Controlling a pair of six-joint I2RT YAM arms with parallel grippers.
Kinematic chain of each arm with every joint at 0, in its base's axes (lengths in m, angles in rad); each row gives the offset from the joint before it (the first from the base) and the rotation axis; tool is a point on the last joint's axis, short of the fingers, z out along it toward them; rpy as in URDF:
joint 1: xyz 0 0 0.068 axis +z
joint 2: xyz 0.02 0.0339 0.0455 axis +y
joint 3: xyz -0.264 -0.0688 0 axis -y
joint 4: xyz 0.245 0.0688 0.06 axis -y
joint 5: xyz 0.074 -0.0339 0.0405 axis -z
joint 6: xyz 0.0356 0 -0.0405 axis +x
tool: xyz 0 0 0 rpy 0 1.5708 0
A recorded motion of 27 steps. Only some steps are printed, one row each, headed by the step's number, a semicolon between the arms.
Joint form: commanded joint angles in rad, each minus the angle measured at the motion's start. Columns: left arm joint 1, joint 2, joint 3, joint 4, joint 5, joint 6; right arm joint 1, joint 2, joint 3, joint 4, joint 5, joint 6.
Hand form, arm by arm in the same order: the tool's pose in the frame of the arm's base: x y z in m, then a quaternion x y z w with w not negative. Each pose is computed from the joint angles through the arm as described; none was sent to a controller.
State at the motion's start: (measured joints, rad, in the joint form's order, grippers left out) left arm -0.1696 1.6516 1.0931 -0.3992 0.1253 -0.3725; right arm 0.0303 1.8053 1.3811 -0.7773 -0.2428 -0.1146
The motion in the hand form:
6: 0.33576 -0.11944 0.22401 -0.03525 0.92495 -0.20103 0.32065; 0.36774 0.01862 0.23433 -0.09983 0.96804 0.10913 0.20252
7: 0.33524 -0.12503 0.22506 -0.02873 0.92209 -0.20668 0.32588; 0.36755 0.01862 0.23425 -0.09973 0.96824 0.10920 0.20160
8: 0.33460 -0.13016 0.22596 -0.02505 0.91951 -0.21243 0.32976; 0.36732 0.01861 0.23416 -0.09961 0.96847 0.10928 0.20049
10: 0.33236 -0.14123 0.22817 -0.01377 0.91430 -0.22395 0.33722; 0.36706 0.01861 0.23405 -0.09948 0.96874 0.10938 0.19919
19: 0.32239 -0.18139 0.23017 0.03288 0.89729 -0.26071 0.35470; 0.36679 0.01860 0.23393 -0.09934 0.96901 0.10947 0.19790
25: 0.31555 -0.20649 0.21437 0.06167 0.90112 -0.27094 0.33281; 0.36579 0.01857 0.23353 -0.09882 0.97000 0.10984 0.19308
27: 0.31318 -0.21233 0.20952 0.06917 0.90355 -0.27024 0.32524; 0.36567 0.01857 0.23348 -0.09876 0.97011 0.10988 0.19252
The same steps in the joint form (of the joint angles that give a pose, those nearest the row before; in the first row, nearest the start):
6: -0.1587 -0.0072 0.0130 0.1335 0.0099 -0.0866; -0.0031 -0.0191 0.0175 -0.0069 -0.0012 -0.0141
7: -0.1740 -0.0065 0.0130 0.1507 0.0099 -0.0893; -0.0031 -0.0191 0.0175 -0.0088 -0.0012 -0.0141
8: -0.1881 -0.0057 0.0130 0.1656 0.0095 -0.0965; -0.0031 -0.0191 0.0175 -0.0111 -0.0011 -0.0141
10: -0.2190 -0.0057 0.0130 0.1934 0.0095 -0.1053; -0.0030 -0.0191 0.0176 -0.0138 -0.0011 -0.0141
19: -0.3300 0.0114 0.0126 0.2903 0.0096 -0.1194; -0.0030 -0.0191 0.0175 -0.0164 -0.0011 -0.0141
25: -0.3963 0.0622 0.0126 0.3151 0.0183 -0.1244; -0.0031 -0.0191 0.0175 -0.0263 -0.0012 -0.0141
27: -0.4128 0.0756 0.0126 0.3144 0.0179 -0.1232; -0.0030 -0.0191 0.0175 -0.0274 -0.0011 -0.0141

